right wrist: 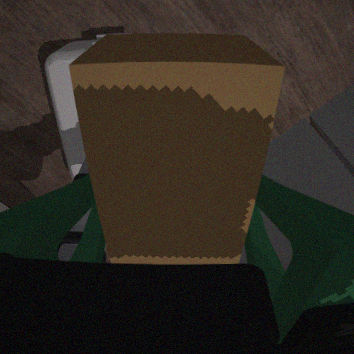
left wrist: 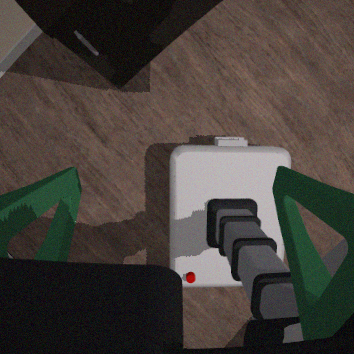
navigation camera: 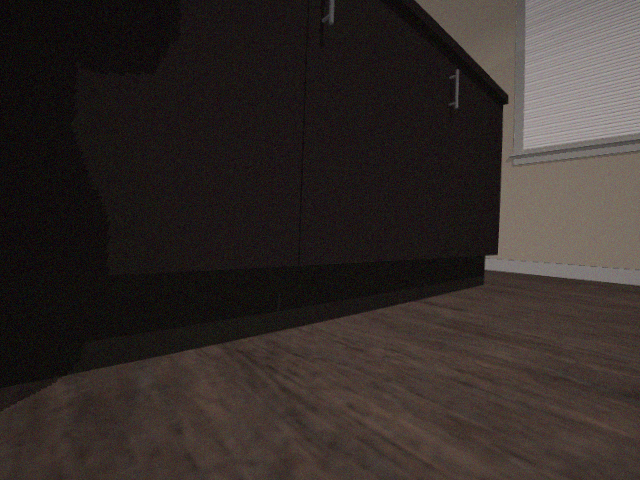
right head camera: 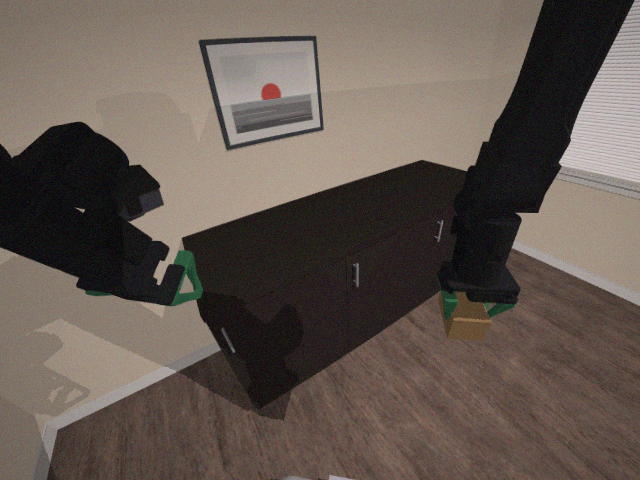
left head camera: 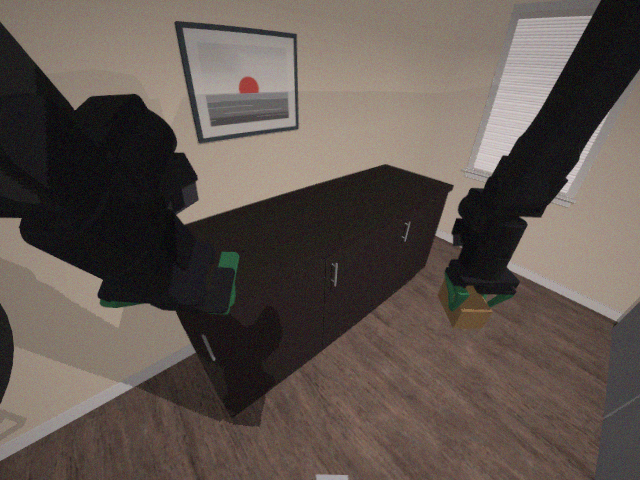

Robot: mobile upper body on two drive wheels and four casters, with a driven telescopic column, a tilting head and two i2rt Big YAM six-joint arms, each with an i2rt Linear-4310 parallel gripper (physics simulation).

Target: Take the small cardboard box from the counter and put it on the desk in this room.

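Note:
The small cardboard box is light brown and hangs in the air, gripped by its sides between the green fingers of my right gripper, which is shut on it. In both head views it appears over the floor, in front of the right end of a long dark cabinet. My left gripper is open, its fingers wide apart with nothing between them, at the left of both head views. I cannot identify a desk or the counter by name.
The dark cabinet with metal handles stands along the wall under a framed picture. A grey panelled surface is at the right. My white base shows below.

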